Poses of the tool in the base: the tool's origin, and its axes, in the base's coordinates. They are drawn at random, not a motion.
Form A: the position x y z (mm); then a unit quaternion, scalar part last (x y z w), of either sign.
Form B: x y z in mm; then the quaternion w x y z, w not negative. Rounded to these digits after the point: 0 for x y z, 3 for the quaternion.
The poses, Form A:
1: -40 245 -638 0.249 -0.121 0.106 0.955
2: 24 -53 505 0.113 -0.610 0.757 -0.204
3: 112 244 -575 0.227 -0.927 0.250 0.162
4: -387 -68 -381 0.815 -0.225 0.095 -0.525
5: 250 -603 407 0.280 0.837 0.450 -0.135
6: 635 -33 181 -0.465 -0.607 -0.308 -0.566
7: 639 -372 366 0.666 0.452 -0.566 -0.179
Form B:
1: -40 245 -638 0.955 0.249 -0.121 0.106
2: 24 -53 505 0.204 -0.113 0.610 -0.757
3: 112 244 -575 0.162 0.227 -0.927 0.250
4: -387 -68 -381 0.525 -0.815 0.225 -0.095
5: 250 -603 407 0.135 -0.280 -0.837 -0.450
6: 635 -33 181 0.566 0.465 0.607 0.308
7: 639 -372 366 0.179 -0.666 -0.452 0.566
